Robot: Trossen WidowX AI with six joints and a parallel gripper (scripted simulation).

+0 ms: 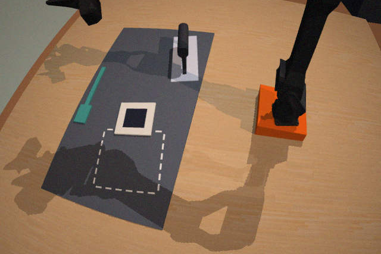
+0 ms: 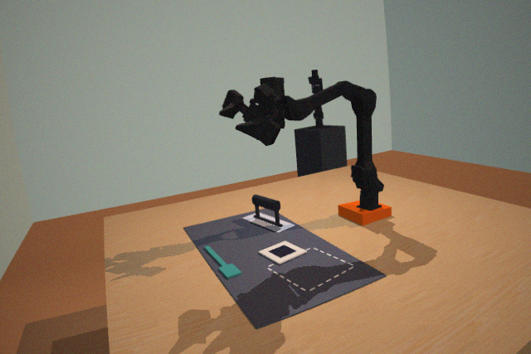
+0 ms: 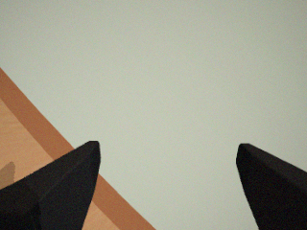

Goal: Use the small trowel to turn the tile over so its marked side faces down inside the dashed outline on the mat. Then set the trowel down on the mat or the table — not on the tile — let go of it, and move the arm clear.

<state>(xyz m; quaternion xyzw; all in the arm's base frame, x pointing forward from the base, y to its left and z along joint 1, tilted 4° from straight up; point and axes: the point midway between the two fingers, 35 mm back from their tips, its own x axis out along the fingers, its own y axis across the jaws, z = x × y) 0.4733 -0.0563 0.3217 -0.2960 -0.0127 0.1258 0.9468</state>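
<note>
Right now the mat is 41 cm below my gripper tip, 9 cm behind it and 3 cm to the right of it. From my gripper tip the other things lie so: tile 38 cm below, 11 cm behind, 3 cm to the left; then teal trowel 38 cm below, 5 cm ahead, 3 cm to the right.
</note>
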